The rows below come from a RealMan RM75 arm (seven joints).
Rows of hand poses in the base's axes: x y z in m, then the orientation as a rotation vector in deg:
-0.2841, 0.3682, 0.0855, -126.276, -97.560, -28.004
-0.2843, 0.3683, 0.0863, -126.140, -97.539, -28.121
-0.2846, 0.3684, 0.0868, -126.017, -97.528, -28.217
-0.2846, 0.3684, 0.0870, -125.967, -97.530, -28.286
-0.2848, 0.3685, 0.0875, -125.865, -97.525, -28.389
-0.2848, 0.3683, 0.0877, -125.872, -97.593, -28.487
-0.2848, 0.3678, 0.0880, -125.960, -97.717, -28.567
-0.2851, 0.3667, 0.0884, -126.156, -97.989, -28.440
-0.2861, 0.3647, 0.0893, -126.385, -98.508, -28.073
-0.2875, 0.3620, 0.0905, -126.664, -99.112, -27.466
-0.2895, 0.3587, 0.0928, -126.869, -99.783, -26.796
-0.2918, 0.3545, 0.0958, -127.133, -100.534, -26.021
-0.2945, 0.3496, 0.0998, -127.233, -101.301, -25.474
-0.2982, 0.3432, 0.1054, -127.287, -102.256, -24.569
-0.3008, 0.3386, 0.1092, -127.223, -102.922, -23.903
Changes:
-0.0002, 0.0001, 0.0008, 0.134, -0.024, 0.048
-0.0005, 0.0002, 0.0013, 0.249, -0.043, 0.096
-0.0005, 0.0002, 0.0015, 0.300, -0.073, 0.114
-0.0007, 0.0003, 0.0020, 0.400, -0.106, 0.152
-0.0007, 0.0001, 0.0022, 0.387, -0.199, 0.165
-0.0007, -0.0004, 0.0025, 0.287, -0.329, 0.162
-0.0010, -0.0015, 0.0029, -0.025, -0.425, 0.196
-0.0020, -0.0035, 0.0038, -0.561, -0.486, 0.352
-0.0034, -0.0062, 0.0050, -1.247, -0.451, 0.551
-0.0054, -0.0095, 0.0073, -1.941, -0.388, 0.825
-0.0077, -0.0137, 0.0103, -2.750, -0.316, 1.115
-0.0104, -0.0186, 0.0143, -3.395, -0.347, 1.465
-0.0141, -0.0250, 0.0199, -4.224, -0.232, 1.966
-0.0167, -0.0296, 0.0237, -4.751, -0.104, 2.372

